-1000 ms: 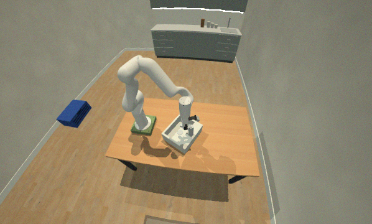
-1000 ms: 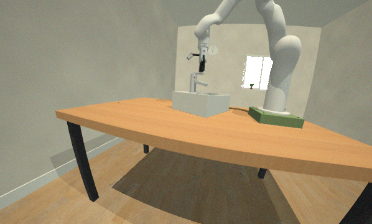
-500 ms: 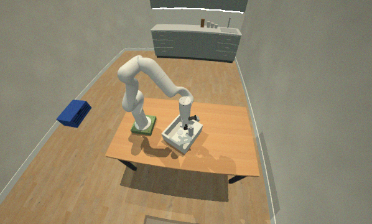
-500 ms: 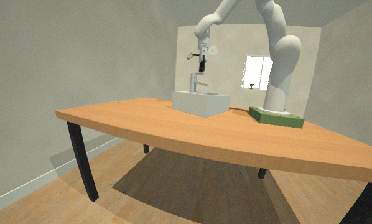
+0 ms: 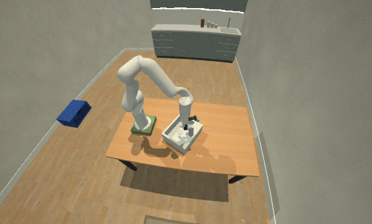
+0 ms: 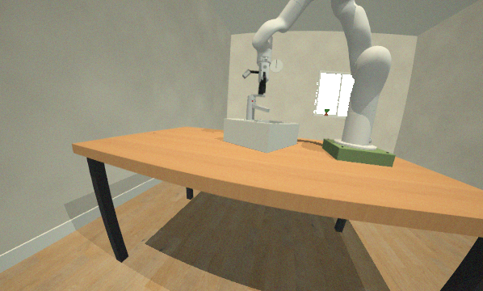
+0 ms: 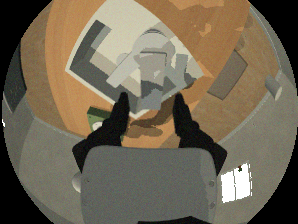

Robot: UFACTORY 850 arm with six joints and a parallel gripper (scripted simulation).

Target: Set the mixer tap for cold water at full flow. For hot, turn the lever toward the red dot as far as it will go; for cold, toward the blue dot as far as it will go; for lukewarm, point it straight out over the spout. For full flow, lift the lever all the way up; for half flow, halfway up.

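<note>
Now: hand 3 cm above the grey lever and 2 cm short of it. Round my hand: white basin: 26 cm below, 8 cm to the left, 4 cm behind.
</note>
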